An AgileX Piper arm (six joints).
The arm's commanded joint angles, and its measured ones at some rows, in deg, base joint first. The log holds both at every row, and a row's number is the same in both.
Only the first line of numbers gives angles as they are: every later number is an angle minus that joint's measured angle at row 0.
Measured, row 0:
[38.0 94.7 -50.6 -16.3 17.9 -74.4]
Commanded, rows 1 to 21:
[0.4 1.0 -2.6 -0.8 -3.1 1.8]
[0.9 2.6 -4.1 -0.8 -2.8 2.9]
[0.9 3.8 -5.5 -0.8 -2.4 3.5]
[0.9 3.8 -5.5 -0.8 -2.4 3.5]
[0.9 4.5 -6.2 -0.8 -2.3 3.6]
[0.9 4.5 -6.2 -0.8 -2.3 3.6]
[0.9 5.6 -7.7 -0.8 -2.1 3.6]
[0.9 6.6 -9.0 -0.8 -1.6 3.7]
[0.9 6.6 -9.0 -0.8 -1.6 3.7]
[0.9 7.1 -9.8 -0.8 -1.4 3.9]
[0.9 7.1 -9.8 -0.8 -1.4 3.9]
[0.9 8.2 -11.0 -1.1 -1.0 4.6]
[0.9 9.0 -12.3 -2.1 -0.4 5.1]
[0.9 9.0 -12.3 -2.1 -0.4 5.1]
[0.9 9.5 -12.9 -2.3 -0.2 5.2]
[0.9 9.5 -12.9 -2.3 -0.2 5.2]
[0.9 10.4 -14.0 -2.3 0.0 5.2]
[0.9 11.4 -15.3 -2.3 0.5 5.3]
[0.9 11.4 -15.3 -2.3 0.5 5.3]
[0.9 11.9 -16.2 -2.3 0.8 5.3]
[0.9 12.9 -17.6 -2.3 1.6 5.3]
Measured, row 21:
[1.3 12.3 -15.0 -1.2 2.7 3.6]
